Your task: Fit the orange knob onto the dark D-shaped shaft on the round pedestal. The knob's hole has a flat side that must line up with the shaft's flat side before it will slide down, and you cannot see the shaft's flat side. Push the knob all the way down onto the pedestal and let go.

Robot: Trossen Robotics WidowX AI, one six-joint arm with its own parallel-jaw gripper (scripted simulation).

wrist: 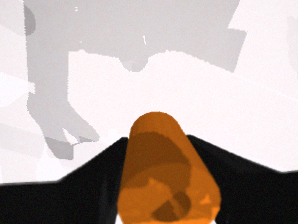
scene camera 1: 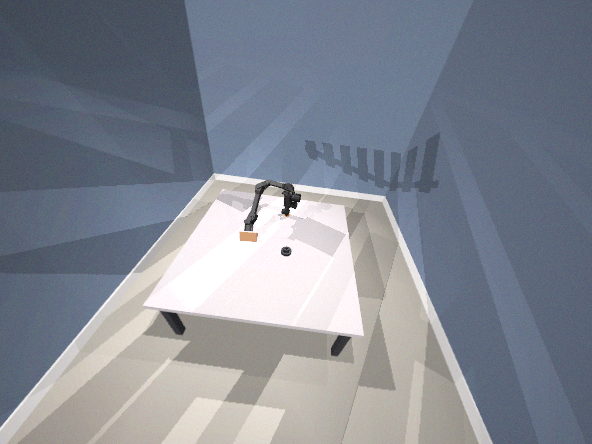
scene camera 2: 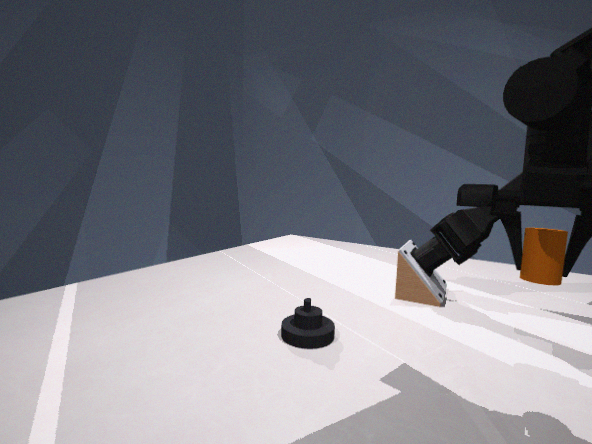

my gripper: holds an orange knob [scene camera 2: 543, 253]
